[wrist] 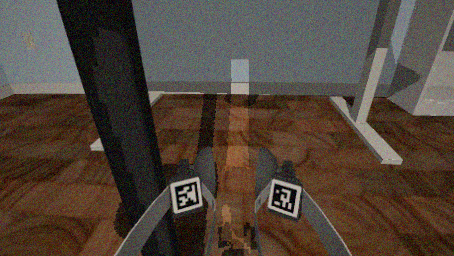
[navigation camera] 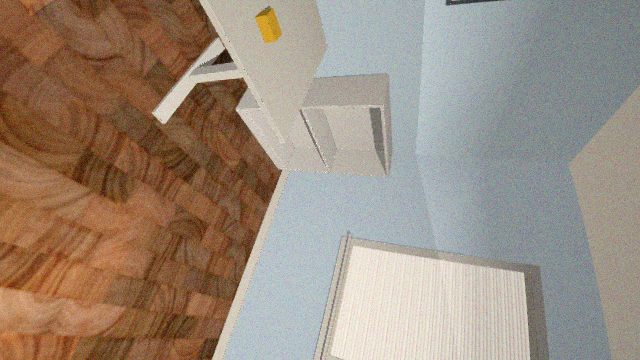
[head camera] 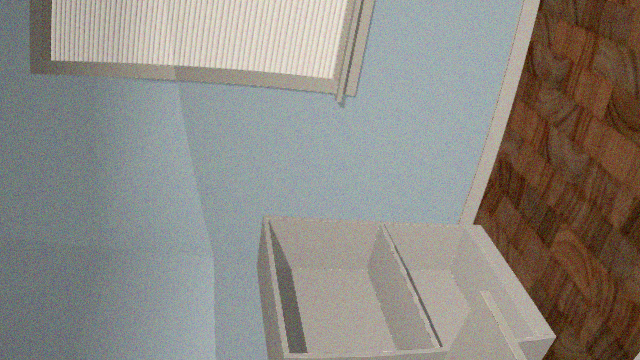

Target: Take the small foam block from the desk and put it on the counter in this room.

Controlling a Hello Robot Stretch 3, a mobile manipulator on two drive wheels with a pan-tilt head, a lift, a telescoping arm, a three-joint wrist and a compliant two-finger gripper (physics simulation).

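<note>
The small foam block, a yellow block, lies on the pale desk, near the top of the navigation view. Part of the desk's corner shows at the bottom of the head view. My gripper is open and empty in the wrist view, low above the wooden floor and facing the white desk legs. The block does not show in the wrist or head view. I cannot make out a counter in these views.
A pale open shelf unit stands against the blue wall by the desk's end. A window with a ribbed blind is on the wall. A dark post rises left of the gripper.
</note>
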